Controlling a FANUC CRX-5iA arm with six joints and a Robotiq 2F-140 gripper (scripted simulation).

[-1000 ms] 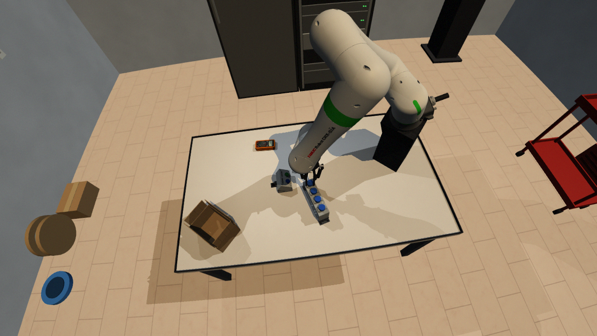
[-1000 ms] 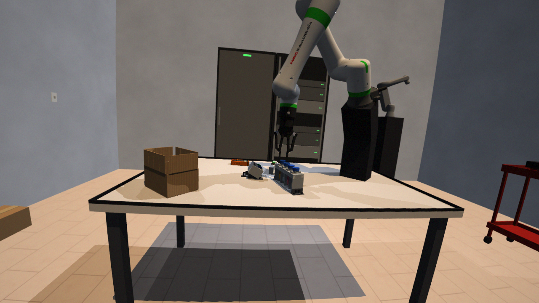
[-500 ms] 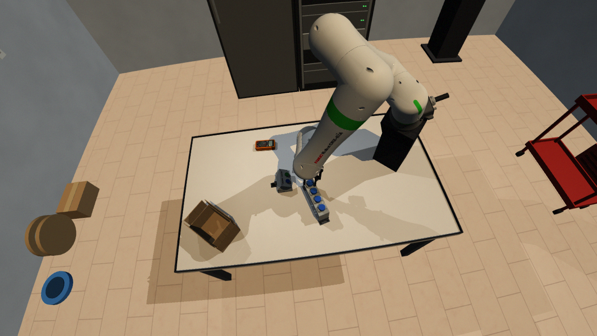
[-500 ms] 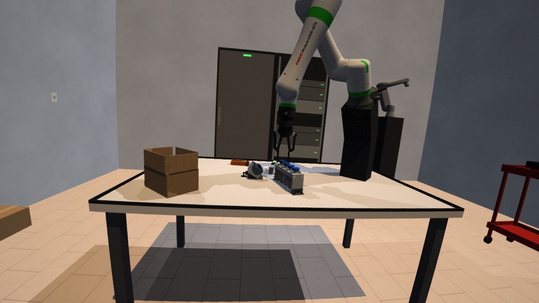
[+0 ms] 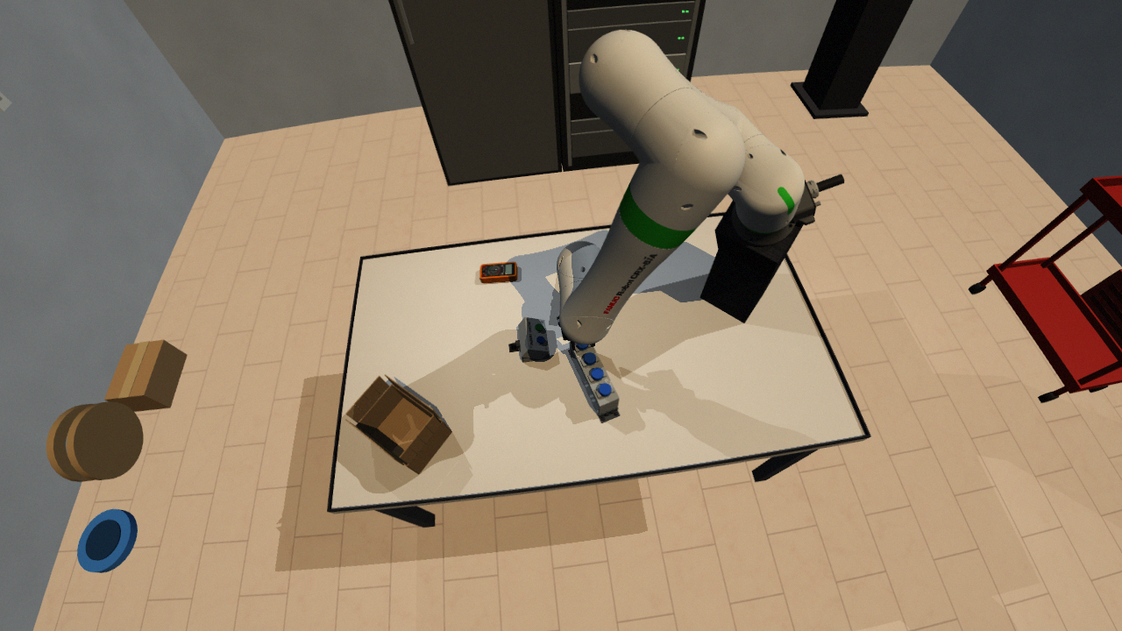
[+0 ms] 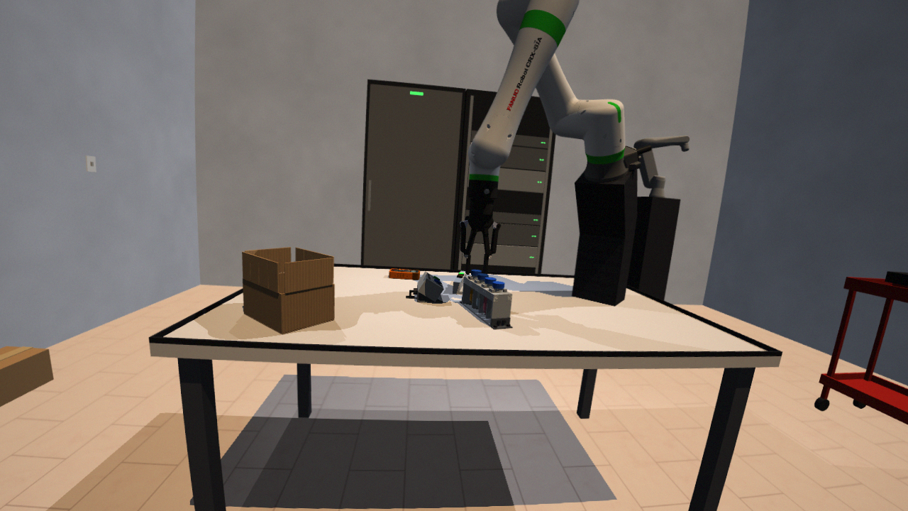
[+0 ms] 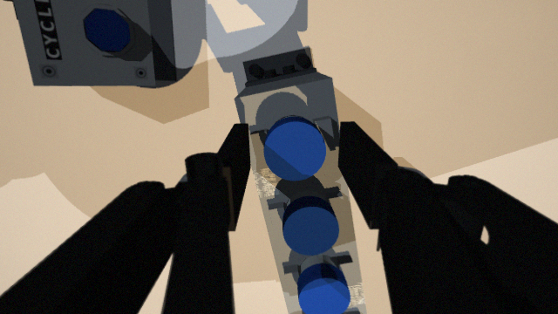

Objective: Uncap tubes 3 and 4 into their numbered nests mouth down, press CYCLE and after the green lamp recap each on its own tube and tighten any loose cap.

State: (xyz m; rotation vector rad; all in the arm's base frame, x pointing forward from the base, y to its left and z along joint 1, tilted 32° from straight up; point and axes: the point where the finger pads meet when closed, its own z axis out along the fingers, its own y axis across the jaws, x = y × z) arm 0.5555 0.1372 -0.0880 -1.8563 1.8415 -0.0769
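Now: hand 50 mm to the right of the blue cap, 30 mm above it and 10 mm past it. From my hand the other things lie so: blue cycle key 120 mm ahead, 80 mm below, 60 mm to the right; key housing 140 mm ahead, 90 mm below, 80 mm to the right; green ready key 120 mm ahead, 100 mm to the right, 80 mm below.
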